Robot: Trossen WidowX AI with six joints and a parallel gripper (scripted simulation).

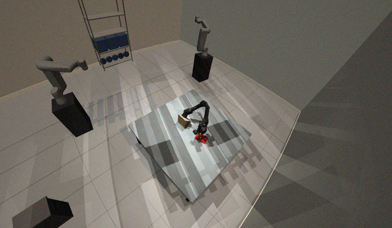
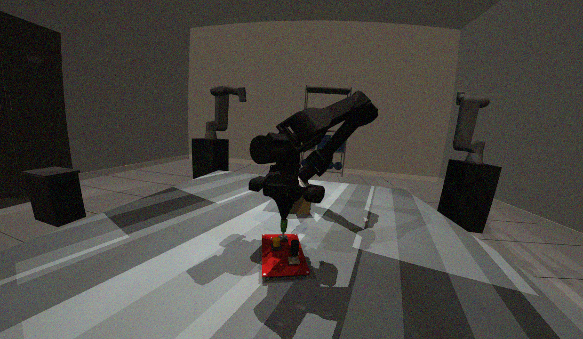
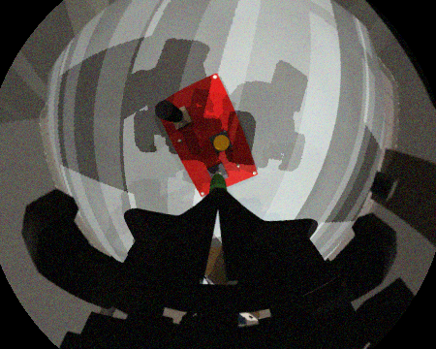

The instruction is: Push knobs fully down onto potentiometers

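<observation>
Now: the green knob 2 cm below my gripper tip. Round my gripper tip: black knob: 8 cm ahead, 5 cm to the left, 2 cm below.
</observation>
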